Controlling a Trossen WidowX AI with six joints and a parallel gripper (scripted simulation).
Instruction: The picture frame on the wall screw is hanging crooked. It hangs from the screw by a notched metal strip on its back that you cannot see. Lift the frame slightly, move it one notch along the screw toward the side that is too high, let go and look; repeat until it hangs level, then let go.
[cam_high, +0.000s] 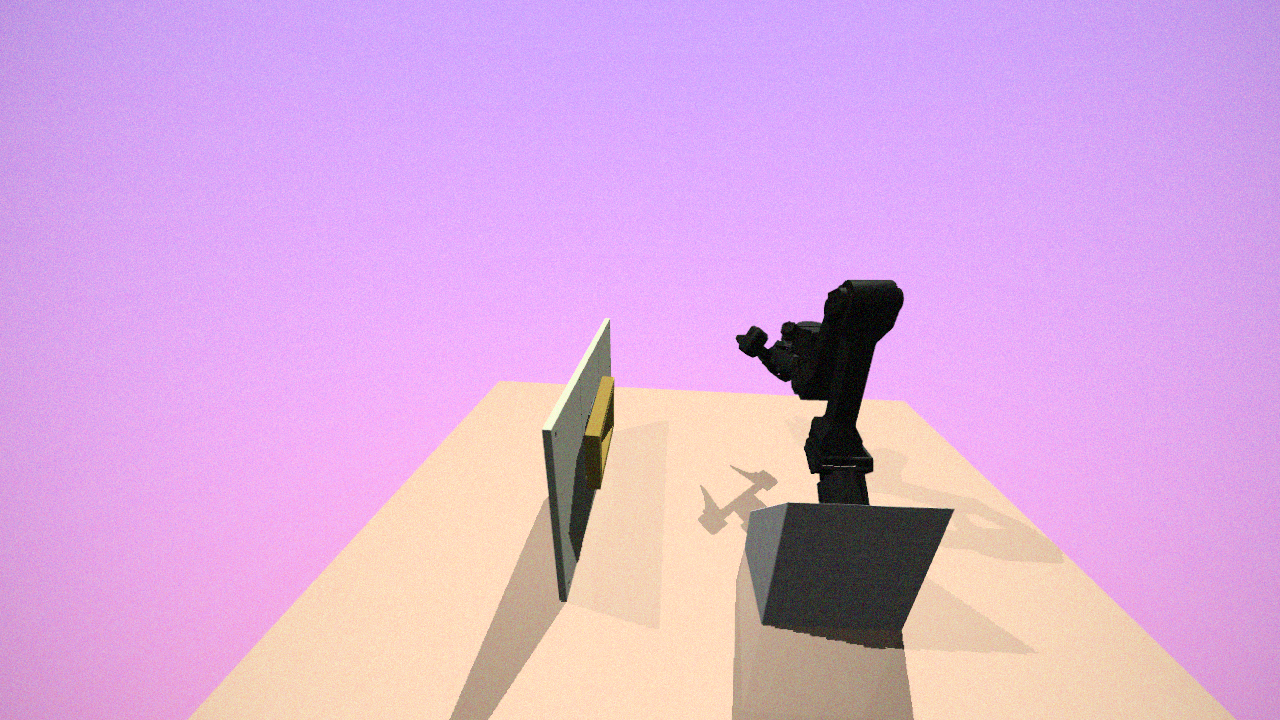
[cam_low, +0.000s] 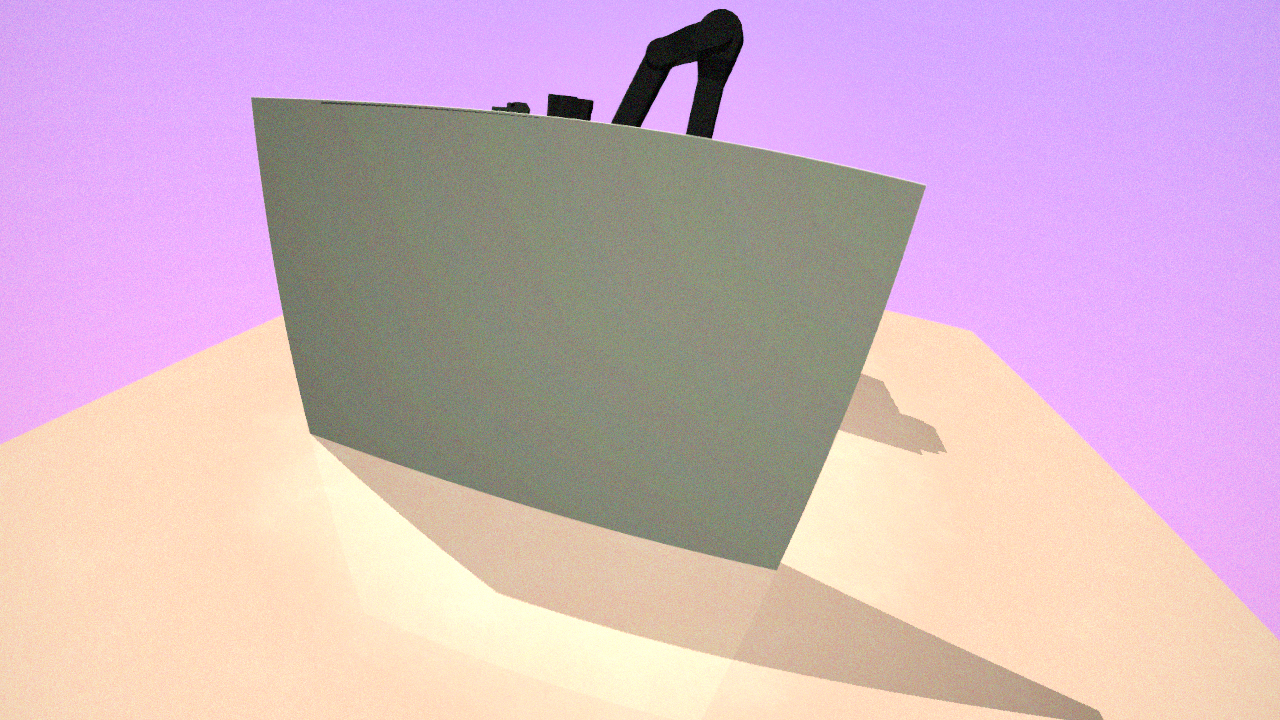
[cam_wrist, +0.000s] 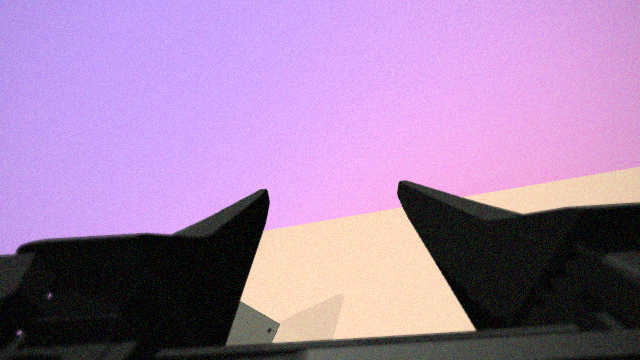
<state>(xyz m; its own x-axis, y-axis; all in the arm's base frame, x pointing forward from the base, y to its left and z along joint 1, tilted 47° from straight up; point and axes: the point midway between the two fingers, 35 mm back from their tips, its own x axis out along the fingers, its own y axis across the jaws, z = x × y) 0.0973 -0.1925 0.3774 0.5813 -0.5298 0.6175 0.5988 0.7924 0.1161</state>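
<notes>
The yellow picture frame is 30 cm ahead of my gripper tip, 32 cm to the left of it and 7 cm below it. Round my gripper tip: wall panel: 31 cm ahead, 32 cm to the left, 8 cm below.
</notes>
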